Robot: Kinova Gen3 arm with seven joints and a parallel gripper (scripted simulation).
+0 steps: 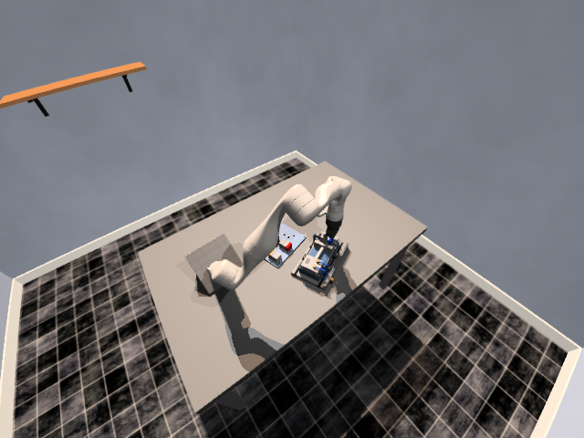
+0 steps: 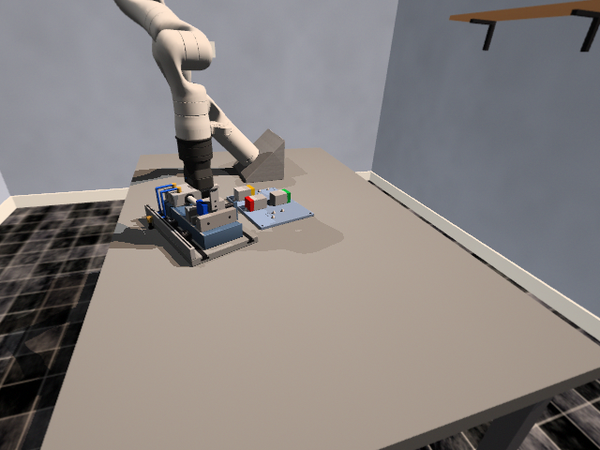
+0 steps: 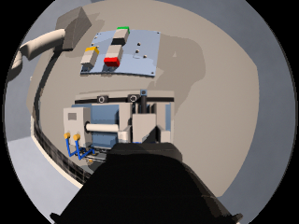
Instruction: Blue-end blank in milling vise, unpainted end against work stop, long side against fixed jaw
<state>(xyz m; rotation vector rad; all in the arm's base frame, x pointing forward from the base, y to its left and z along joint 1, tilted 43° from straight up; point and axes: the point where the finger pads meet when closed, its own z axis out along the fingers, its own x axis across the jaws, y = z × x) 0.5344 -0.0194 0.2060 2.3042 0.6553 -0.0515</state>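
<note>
The blue-ended blank lies 2 cm below my hand. Round my hand: light blue plate 19 cm behind, 18 cm to the left, 12 cm below; then red-ended blank 18 cm behind, 13 cm to the left, 9 cm below; then fixed jaw 3 cm ahead, 1 cm to the left, 4 cm below.
</note>
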